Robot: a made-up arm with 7 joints. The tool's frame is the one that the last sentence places.
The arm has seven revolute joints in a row. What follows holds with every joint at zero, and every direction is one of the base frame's.
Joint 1 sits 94 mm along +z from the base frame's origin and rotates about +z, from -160 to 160 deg.
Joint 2 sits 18.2 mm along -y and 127.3 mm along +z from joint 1 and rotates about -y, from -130 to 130 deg.
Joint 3 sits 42.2 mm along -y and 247.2 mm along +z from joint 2 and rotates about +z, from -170 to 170 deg.
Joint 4 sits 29.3 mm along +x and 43.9 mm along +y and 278.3 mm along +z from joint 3 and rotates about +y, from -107 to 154 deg.
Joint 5 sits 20.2 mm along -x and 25.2 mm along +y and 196.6 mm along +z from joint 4 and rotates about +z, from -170 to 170 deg.
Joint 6 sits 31.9 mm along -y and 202.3 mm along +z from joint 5 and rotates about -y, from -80 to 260 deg.
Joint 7 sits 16.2 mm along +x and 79 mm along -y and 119.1 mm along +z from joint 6 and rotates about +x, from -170 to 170 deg.
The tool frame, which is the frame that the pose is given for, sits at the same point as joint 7; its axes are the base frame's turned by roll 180, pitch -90 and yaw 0 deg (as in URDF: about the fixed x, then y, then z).
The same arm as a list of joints. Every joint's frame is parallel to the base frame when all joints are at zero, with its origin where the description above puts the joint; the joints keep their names.
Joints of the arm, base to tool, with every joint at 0 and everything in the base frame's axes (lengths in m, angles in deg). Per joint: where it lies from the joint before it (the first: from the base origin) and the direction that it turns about. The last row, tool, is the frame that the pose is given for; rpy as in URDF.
joint 1: axis 0 0 1 offset 0 0 0.094
joint 2: axis 0 -1 0 offset 0 -0.0182 0.1273
joint 3: axis 0 0 1 offset 0 -0.0422 0.2472
joint 4: axis 0 1 0 offset 0.0293 0.0439 0.2783
joint 5: axis 0 0 1 offset -0.0202 0.0252 0.1966
joint 6: axis 0 -1 0 offset 0 -0.0319 0.2023
joint 7: axis 1 0 0 offset 0.0162 -0.079 0.1191
tool: offset 0 0 0 rpy 180 -90 0
Joint limits (deg, base to tool): -160..160 -130..130 -170..170 -107..154 -170..170 -80..260 -170..170

